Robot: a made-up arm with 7 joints.
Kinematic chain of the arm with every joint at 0, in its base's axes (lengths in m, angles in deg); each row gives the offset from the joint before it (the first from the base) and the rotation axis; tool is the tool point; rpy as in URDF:
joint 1: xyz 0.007 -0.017 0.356 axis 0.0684 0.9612 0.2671
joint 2: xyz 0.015 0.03 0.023 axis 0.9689 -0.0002 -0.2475
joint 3: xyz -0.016 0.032 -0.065 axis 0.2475 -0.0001 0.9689
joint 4: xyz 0.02 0.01 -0.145 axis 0.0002 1 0
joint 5: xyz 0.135 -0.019 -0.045 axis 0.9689 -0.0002 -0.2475
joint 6: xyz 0.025 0.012 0.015 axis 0.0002 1 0
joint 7: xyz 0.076 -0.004 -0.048 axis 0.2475 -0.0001 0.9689
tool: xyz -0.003 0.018 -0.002 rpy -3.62 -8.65 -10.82
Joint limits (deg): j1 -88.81..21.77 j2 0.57..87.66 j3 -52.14..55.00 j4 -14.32..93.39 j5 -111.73..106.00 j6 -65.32..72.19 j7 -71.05..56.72
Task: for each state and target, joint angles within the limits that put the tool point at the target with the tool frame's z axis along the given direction. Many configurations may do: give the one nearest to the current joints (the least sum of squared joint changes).
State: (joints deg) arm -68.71 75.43 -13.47 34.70 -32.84 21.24 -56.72
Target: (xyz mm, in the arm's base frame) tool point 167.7 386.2 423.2 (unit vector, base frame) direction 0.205 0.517 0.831
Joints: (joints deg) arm -64.38 87.66 -11.15 66.31 -36.62 60.32 -61.21
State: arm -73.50 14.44 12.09 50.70 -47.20 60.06 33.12
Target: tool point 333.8 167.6 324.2 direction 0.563 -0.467 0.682
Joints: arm -57.71 47.25 -11.86 24.64 -26.15 71.33 44.74
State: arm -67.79 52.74 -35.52 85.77 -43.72 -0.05 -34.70
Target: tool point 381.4 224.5 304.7 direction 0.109 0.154 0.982
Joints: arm -85.86 41.71 -33.33 90.19 -45.66 16.84 -29.67
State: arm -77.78 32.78 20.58 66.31 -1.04 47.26 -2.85
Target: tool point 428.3 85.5 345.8 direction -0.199 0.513 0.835
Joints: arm -75.54 11.02 29.91 39.83 -16.02 33.04 4.02
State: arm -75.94 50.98 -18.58 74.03 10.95 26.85 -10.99
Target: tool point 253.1 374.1 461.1 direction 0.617 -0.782 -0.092
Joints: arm -68.93 79.24 -31.04 70.28 29.82 13.78 -1.67
